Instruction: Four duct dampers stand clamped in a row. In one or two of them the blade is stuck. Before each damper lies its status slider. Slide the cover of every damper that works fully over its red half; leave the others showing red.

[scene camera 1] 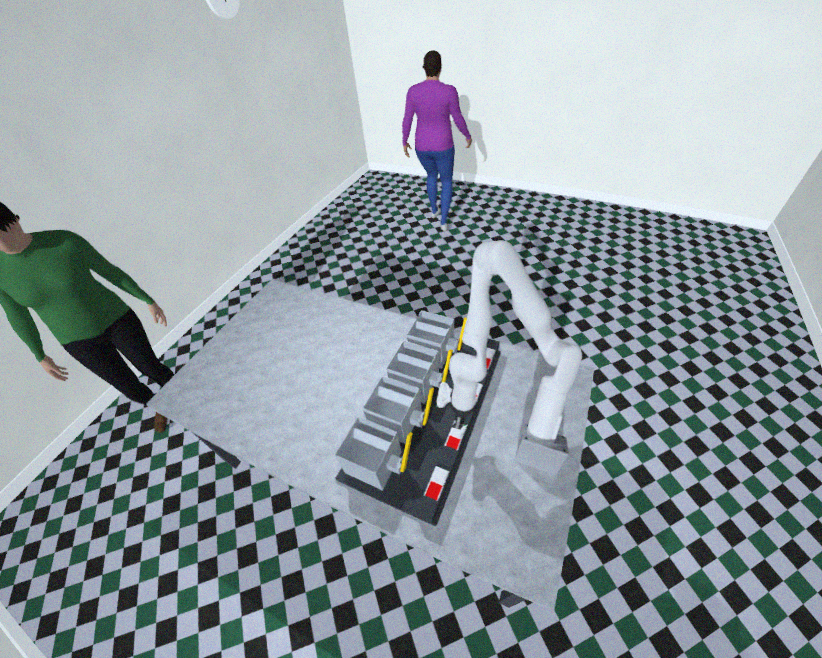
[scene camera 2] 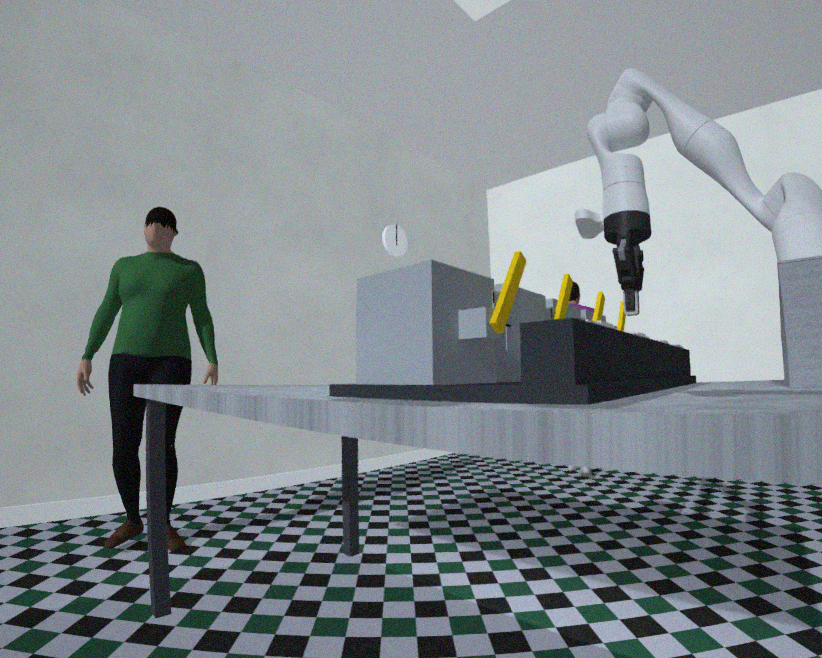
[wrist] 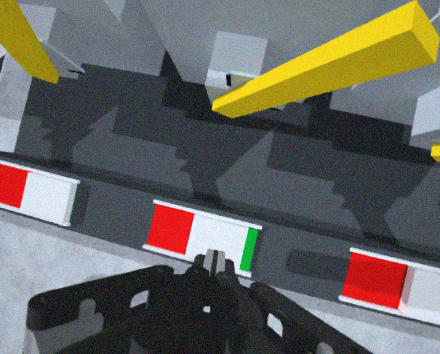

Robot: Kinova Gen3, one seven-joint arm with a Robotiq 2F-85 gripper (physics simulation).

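Frame: origin at the arm's base, x ahead, y left, z up, level; centimetres.
Where they show: gripper, between the fingertips: (scene camera 1: 459, 426) (scene camera 2: 631, 315) (wrist: 214, 262); arm's base, origin of its link: (scene camera 1: 539, 435).
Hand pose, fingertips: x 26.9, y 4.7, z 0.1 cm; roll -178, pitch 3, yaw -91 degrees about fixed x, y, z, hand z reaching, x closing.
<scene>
Things, the pixels of their top centre, and the offset from my fingertips. "spot": a spot on its surface instead.
- nearest damper, a spot on its surface: (scene camera 2: 394, 329) spot: dx +26.6, dy +25.9, dz -2.5 cm
- red part, a spot on its surface: (wrist: 171, 229) (scene camera 1: 453, 442) spot: dx +0.9, dy +4.7, dz -3.8 cm
- green strip, a spot on its surface: (wrist: 249, 249) spot: dx +0.3, dy -2.8, dz -3.8 cm
- black base, a spot on its surface: (scene camera 2: 548, 356) spot: dx +2.8, dy +31.0, dz -7.3 cm
Four grey dampers with yellow levers stand in a row on a black base; the nearest damper (scene camera 1: 370, 452) (scene camera 2: 394, 329) has a tilted lever (scene camera 1: 406, 452) (scene camera 2: 507, 291). The nearest slider shows red (scene camera 1: 433, 490) (wrist: 11, 185) beside its white cover (scene camera 1: 439, 474) (wrist: 47, 197). On the second-nearest slider, the white cover (wrist: 217, 232) lies between a red part (scene camera 1: 453, 442) (wrist: 171, 229) and a green strip (wrist: 249, 249). The third slider shows red (wrist: 375, 278) beside its cover (wrist: 425, 292). The farthest shows some red (scene camera 1: 488, 362). My gripper (scene camera 1: 457, 420) (scene camera 2: 632, 312) (wrist: 214, 262) is shut and empty, at the second-nearest cover; contact is unclear.
The black base (scene camera 1: 411, 504) (scene camera 2: 548, 356) stands on a grey table (scene camera 1: 260, 356) (scene camera 2: 479, 428). The levers rise beside the slider row. The arm hides part of the far sliders in the first scene view. One person in green (scene camera 1: 65, 288) (scene camera 2: 154, 308) and one in purple (scene camera 1: 433, 116) stand beyond the table.
</scene>
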